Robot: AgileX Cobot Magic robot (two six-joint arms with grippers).
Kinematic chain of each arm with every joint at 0, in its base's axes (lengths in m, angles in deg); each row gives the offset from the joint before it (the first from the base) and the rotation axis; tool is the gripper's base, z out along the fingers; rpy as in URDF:
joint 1: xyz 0 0 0.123 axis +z
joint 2: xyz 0 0 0 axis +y
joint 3: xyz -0.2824 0 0.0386 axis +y
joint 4: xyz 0.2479 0 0.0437 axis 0.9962 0 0.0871
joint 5: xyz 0 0 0 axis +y
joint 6: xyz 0.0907 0 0.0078 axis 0.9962 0 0.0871
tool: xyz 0 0 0 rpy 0 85 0
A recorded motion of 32 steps. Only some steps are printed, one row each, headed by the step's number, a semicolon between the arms.
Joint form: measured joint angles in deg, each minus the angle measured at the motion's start. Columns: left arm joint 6, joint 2, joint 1, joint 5, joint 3, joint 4; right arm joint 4, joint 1, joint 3, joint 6, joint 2, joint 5.
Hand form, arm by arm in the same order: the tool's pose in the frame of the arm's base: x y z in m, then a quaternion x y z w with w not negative. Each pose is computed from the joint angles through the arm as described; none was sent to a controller.
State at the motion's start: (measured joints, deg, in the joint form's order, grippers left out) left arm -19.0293 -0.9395 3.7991 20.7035 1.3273 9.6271; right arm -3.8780 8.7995 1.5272 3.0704 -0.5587 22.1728
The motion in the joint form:
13: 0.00 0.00 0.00 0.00 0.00 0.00; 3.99 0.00 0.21 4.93 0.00 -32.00
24: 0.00 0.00 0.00 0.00 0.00 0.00; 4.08 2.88 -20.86 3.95 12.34 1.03
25: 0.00 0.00 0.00 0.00 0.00 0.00; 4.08 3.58 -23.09 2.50 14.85 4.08
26: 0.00 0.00 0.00 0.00 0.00 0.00; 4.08 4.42 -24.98 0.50 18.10 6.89
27: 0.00 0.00 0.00 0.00 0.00 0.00; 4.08 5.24 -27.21 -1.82 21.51 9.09
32: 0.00 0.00 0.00 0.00 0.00 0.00; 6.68 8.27 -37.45 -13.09 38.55 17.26
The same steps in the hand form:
13: 0.0521 0.0089 0.1741 -0.11359 0.78943 -0.00911 0.60317; 0.0538 0.0083 0.2188 -0.00358 0.61806 0.11548 0.77759
24: 0.0521 0.0089 0.1741 -0.11359 0.78943 -0.00911 0.60317; 0.0596 0.0124 0.2774 -0.03048 0.76908 0.10527 0.62969
25: 0.0521 0.0089 0.1741 -0.11359 0.78943 -0.00911 0.60317; 0.0630 0.0140 0.2827 -0.04602 0.78656 0.09763 0.60800
26: 0.0521 0.0089 0.1741 -0.11359 0.78943 -0.00911 0.60317; 0.0690 0.0164 0.2854 -0.06736 0.80698 0.08724 0.58020
27: 0.0521 0.0089 0.1741 -0.11359 0.78943 -0.00911 0.60317; 0.0758 0.0191 0.2905 -0.09135 0.82168 0.07643 0.55736
32: 0.0521 0.0089 0.1741 -0.11359 0.78943 -0.00911 0.60317; 0.1173 0.0390 0.3078 -0.19948 0.87020 0.04999 0.44773

